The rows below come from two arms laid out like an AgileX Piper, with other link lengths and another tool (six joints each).
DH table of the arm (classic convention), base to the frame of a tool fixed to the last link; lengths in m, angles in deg. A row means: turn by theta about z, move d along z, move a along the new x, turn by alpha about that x. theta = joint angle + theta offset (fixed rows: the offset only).
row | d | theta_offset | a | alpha
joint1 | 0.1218 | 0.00 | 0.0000 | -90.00
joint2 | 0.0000 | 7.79 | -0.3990 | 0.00
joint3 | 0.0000 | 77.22 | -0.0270 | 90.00
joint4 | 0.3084 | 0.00 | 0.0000 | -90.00
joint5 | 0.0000 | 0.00 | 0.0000 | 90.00
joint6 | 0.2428 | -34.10 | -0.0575 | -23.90
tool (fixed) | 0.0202 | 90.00 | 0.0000 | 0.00
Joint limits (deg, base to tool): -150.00..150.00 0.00..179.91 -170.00..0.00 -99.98..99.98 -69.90..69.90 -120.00..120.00
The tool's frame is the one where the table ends.
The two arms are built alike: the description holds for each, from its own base.
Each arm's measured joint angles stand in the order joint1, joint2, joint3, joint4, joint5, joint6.
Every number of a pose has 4 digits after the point.
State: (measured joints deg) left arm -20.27 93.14 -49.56 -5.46 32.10 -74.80; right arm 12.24 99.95 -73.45 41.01 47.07 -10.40
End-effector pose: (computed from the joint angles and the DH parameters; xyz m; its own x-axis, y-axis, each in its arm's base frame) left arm 0.3807 -0.1020 0.0837 -0.9928 -0.0001 0.1202 -0.0215 0.9841 -0.1765; right arm 0.5291 0.2627 0.2499 -0.6857 0.4486 0.5732 0.7264 0.3726 0.5775
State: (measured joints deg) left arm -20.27 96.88 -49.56 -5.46 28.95 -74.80; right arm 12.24 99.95 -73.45 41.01 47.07 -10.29
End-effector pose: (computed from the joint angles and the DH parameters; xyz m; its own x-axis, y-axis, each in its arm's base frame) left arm 0.3912 -0.1047 0.0610 -0.9917 -0.0049 0.1288 -0.0269 0.9852 -0.1696; right arm 0.5292 0.2627 0.2499 -0.6845 0.4493 0.5742 0.7276 0.3712 0.5769
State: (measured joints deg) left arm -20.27 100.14 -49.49 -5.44 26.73 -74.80; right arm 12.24 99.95 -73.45 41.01 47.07 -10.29
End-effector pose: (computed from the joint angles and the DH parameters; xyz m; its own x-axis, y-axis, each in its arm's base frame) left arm 0.3965 -0.1058 0.0397 -0.9893 -0.0086 0.1460 -0.0321 0.9866 -0.1598; right arm 0.5292 0.2627 0.2499 -0.6845 0.4493 0.5742 0.7276 0.3712 0.5769
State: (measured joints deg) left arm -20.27 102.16 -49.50 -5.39 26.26 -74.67; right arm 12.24 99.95 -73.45 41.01 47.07 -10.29
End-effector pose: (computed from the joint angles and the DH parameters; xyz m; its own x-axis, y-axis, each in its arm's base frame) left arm 0.3958 -0.1051 0.0259 -0.9854 -0.0081 0.1701 -0.0337 0.9884 -0.1481; right arm 0.5292 0.2627 0.2499 -0.6845 0.4493 0.5742 0.7276 0.3712 0.5769
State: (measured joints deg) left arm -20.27 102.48 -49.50 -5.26 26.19 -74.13; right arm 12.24 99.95 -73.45 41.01 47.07 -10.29
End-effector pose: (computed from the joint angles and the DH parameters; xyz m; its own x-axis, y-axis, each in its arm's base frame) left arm 0.3963 -0.1046 0.0238 -0.9850 0.0015 0.1723 -0.0235 0.9895 -0.1428; right arm 0.5292 0.2627 0.2499 -0.6845 0.4493 0.5742 0.7276 0.3712 0.5769
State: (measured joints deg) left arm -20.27 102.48 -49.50 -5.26 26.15 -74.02; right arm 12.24 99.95 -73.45 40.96 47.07 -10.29
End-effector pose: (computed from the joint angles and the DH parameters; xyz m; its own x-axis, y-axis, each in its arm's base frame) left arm 0.3966 -0.1047 0.0239 -0.9852 0.0032 0.1714 -0.0215 0.9896 -0.1425; right arm 0.5292 0.2626 0.2497 -0.6847 0.4495 0.5737 0.7274 0.3719 0.5767
